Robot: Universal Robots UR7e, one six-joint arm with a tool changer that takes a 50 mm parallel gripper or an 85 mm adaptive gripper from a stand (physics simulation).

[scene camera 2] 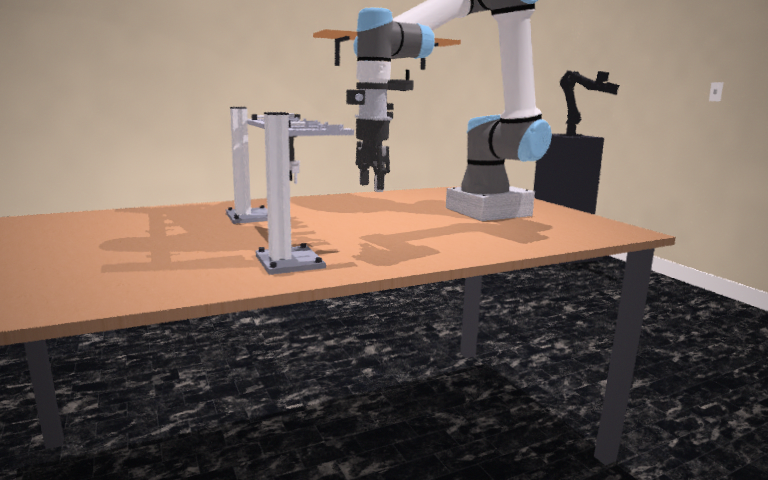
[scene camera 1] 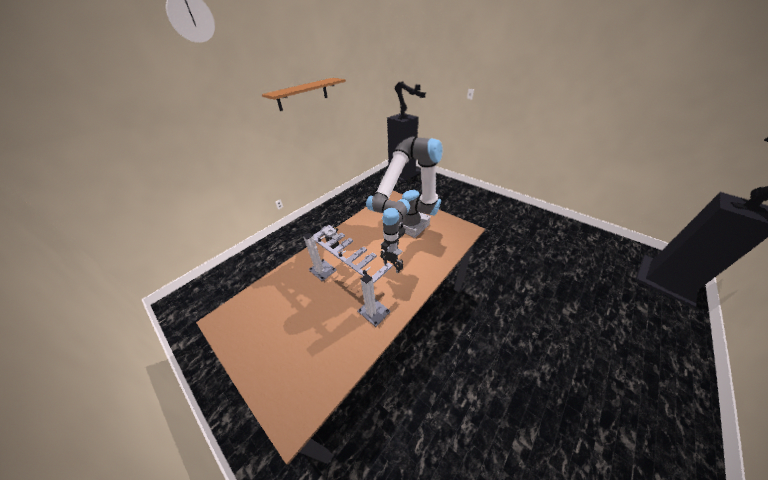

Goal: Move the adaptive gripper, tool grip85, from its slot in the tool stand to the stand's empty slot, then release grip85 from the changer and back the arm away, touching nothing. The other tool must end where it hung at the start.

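Where they show: arm's base at its link origin: (scene camera 2: 485, 190) (scene camera 1: 410, 219).
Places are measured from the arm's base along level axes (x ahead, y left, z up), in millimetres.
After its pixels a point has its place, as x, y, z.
The grey tool stand (scene camera 1: 369, 297) {714, 365, 124} (scene camera 2: 278, 186) {703, 357, 96} has two posts and a rail with forked prongs. The adaptive gripper grip85, my gripper (scene camera 1: 393, 264) (scene camera 2: 371, 182), is black and hangs upright below the wrist, mounted on the arm. Its fingers point down, apart and empty. It is out of the stand, on the robot-base side of the prong tips at the near end; in scene camera 2 a small gap shows between it and the prongs. The other tool (scene camera 1: 330, 236) {638, -48, 216} (scene camera 2: 293, 164) {598, -41, 89} hangs in the far-end slot, partly hidden by the stand. The middle and near-end slots hold no tool.
The robot base (scene camera 1: 417, 226) {27, 90, 1} (scene camera 2: 489, 203) {47, 106, -20} stands on the wooden table (scene camera 1: 271, 384) {1267, 291, -72} (scene camera 2: 67, 283) {1115, 364, -72} behind the gripper. The stand's bolted feet rest on the table. A wall shelf (scene camera 1: 304, 88) (scene camera 2: 331, 35) and a small black arm on a pedestal (scene camera 1: 402, 135) (scene camera 2: 568, 169) are behind.
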